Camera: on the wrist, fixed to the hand. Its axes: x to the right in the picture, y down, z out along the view.
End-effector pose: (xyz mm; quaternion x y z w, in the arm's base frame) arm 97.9 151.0 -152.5 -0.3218 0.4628 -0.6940 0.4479
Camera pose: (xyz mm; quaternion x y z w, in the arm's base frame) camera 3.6 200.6 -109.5 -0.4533 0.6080 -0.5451 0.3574
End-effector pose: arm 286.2 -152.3 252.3 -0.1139 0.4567 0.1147 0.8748
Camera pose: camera 242.0 -253.1 219.5 -0.3364 0.3820 0.2232 0.8313
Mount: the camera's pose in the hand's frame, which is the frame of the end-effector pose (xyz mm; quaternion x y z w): -7.3 -79.0 -83.1 -0.2577 -0.0323 -0.0102 0.9656
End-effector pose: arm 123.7 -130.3 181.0 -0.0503 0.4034 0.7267 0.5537
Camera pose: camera 162.2 -184.4 87.2 -0.1719 0.1839 0.8017 0.5422
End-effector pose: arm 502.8 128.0 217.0 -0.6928 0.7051 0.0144 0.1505
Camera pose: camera 564.3 113.0 312.9 0.7145 -0.6652 -0.2165 0.0103
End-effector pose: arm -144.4 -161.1 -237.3 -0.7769 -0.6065 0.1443 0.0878
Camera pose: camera -191.0 -145.3 -133.5 0.7620 0.6336 -0.0072 0.1336
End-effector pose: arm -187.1 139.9 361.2 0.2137 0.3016 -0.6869 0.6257
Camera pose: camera -271.2 204.7 317.3 0.0198 0.4502 -0.5989 0.6620
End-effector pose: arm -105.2 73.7 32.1 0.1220 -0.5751 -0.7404 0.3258
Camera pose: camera -80.5 24.1 -68.5 0.0158 -0.3738 -0.8704 0.3199
